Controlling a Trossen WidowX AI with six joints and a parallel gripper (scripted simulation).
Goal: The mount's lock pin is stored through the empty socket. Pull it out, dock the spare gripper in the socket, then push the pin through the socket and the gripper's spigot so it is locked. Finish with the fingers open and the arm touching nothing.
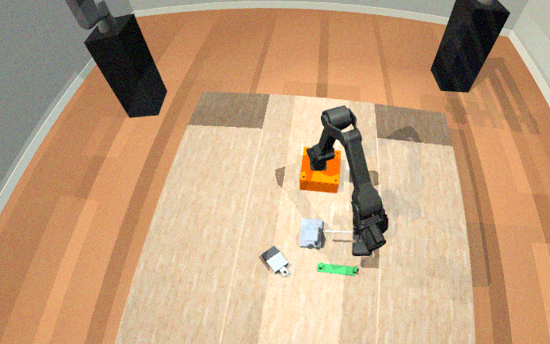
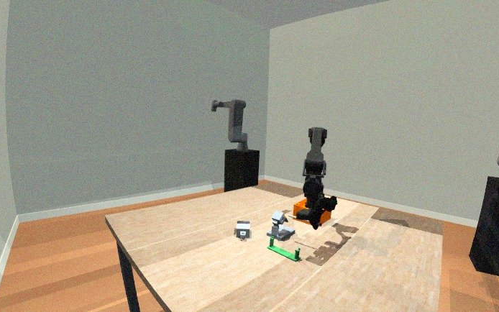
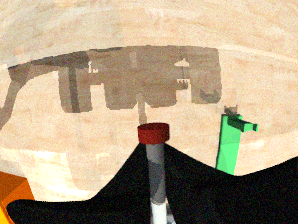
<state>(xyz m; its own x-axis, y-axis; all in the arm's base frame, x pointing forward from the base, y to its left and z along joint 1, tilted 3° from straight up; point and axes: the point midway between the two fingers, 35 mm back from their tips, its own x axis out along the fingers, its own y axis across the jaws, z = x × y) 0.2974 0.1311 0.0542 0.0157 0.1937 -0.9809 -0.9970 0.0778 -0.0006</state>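
Now: the green cradle 100 mm ahead of my gripper tip, 80 mm to the right of it and 60 mm below it. From my gripper tip the other things lie so: spare gripper: 80 mm ahead, 290 mm to the right, 60 mm below; mount: 20 mm behind, 170 mm to the right, 30 mm below.
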